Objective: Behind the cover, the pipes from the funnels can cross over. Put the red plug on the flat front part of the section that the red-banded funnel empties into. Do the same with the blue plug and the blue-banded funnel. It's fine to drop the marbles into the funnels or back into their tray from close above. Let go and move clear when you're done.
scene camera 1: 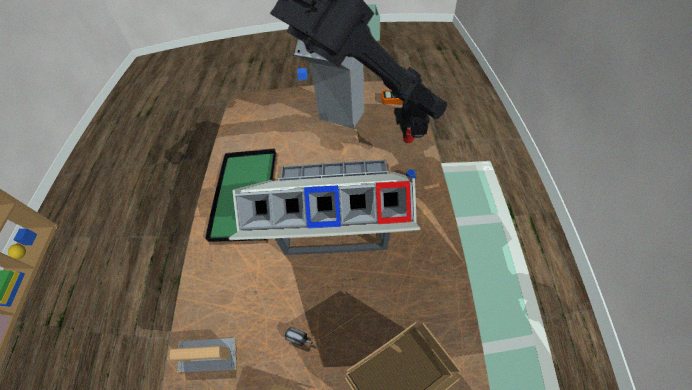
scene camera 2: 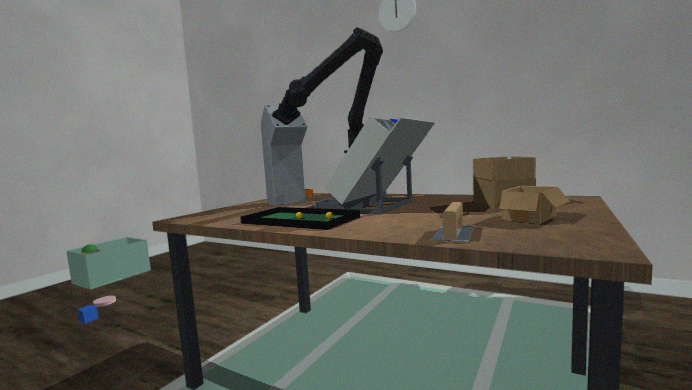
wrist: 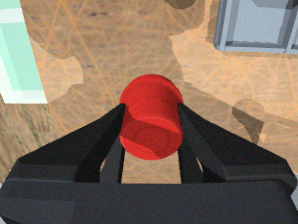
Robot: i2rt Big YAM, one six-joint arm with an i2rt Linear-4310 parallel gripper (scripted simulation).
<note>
I see my gripper [wrist: 151,112] and a red plug [wrist: 151,130].
</note>
